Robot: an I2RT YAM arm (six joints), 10 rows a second.
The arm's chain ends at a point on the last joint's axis. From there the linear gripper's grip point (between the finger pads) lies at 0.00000 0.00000 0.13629 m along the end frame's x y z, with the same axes.
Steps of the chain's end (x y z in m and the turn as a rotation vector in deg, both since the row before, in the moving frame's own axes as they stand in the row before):
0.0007 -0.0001 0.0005 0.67 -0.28 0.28
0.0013 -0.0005 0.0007 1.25 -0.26 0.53
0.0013 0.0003 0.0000 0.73 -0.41 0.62
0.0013 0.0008 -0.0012 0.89 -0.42 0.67
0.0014 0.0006 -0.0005 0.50 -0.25 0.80
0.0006 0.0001 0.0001 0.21 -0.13 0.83
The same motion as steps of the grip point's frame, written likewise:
0.0000 -0.0017 0.0005 0.67 -0.28 0.28
0.0007 -0.0035 0.0007 1.25 -0.26 0.53
0.0003 -0.0014 0.0000 0.73 -0.41 0.62
0.0003 -0.0013 -0.0012 0.89 -0.42 0.67
0.0008 -0.0006 -0.0005 0.50 -0.25 0.80
0.0003 -0.0004 0.0001 0.21 -0.13 0.83

